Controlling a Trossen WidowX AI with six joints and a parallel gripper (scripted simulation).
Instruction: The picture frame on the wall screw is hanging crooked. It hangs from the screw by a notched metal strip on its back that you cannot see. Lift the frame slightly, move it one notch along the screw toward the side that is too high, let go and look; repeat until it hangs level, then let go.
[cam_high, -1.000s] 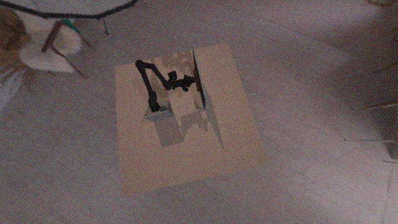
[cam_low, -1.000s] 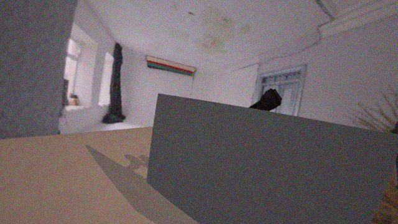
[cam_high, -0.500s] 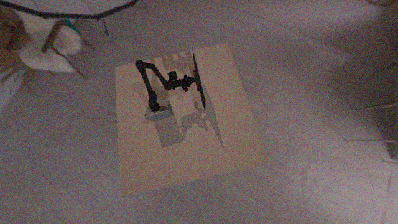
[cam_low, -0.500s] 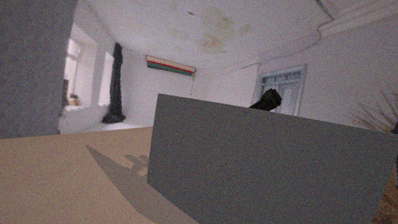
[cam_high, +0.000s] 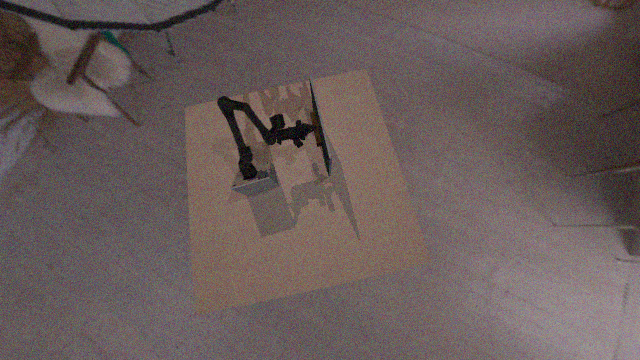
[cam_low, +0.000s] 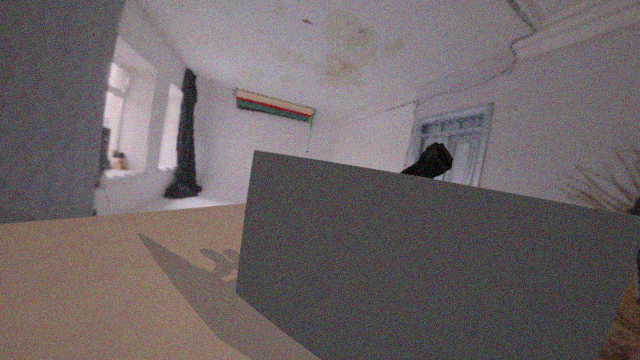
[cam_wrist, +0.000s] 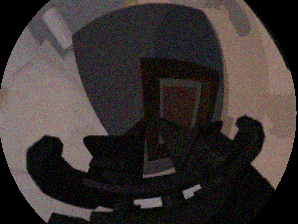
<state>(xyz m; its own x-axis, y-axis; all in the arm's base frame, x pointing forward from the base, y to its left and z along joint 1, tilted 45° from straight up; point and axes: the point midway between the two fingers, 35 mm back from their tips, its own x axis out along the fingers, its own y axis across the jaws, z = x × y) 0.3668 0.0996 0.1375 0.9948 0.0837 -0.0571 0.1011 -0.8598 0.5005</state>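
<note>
Now: gripper tip 1 cm to the right of the picture frame and 5 cm above it. Round my gripper tip: wall panel 2 cm ahead, 2 cm to the left, 6 cm below.
</note>
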